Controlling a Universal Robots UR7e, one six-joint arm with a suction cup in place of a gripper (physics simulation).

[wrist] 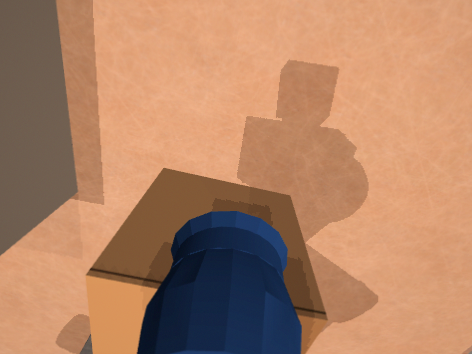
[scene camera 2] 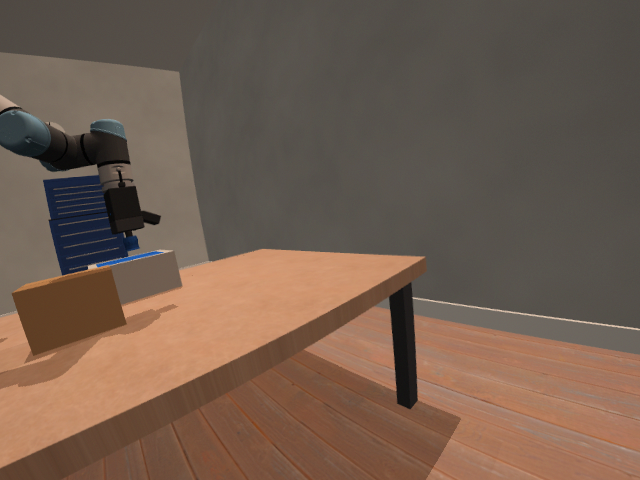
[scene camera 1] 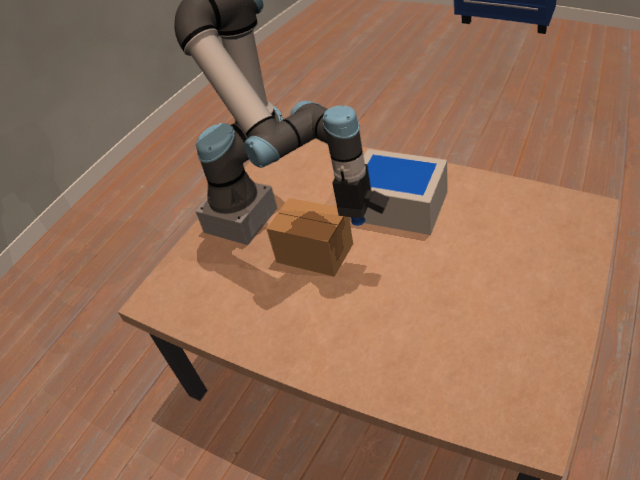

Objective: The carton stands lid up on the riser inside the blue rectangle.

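Pixels of known places: end effector, tool point: (wrist: 228, 258) (scene camera 2: 132, 249) (scene camera 1: 358, 220); arm's base, origin of the base link: (scene camera 1: 232, 197).
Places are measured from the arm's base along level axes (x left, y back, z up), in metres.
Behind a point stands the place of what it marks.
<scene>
The brown carton (scene camera 1: 302, 248) @[x -0.158, y -0.291, z -0.006 m] (scene camera 2: 69, 310) @[x -0.156, y -0.274, z -0.023 m] (wrist: 200, 195) @[x -0.078, y -0.378, z -0.055 m] stands on the table beside the riser, apart from it. A dark seam runs across its top in scene camera 1. The grey riser (scene camera 1: 403, 214) @[x 0.045, y -0.511, z -0.029 m] (scene camera 2: 149, 279) @[x 0.047, y -0.493, z -0.040 m] (wrist: 30, 125) @[x 0.051, y -0.424, z -0.047 m] carries the blue rectangle (scene camera 1: 400, 173) @[x 0.151, y -0.480, z 0.030 m] (scene camera 2: 130, 258) @[x 0.142, y -0.472, z 0.030 m] on its top, with no carton on it. My gripper (scene camera 1: 357, 221) (scene camera 2: 131, 243) (wrist: 229, 230), a blue suction cup, is open and holds nothing. It hangs higher than the carton's top, toward the riser side, with a gap between them. In the wrist view the cup hides part of the carton.
The arm's grey base (scene camera 1: 236, 219) @[x -0.091, y -0.059, z 0.000 m] is mounted on the table (scene camera 1: 439, 320) @[x -0.249, y -0.676, z -0.090 m] (scene camera 2: 258, 304) @[x -0.376, y -0.597, z -0.090 m] left of the carton. A blue drawer cabinet (scene camera 1: 504, 11) (scene camera 2: 85, 240) stands on the floor beyond the table. Arm shadows fall across the carton and table.
</scene>
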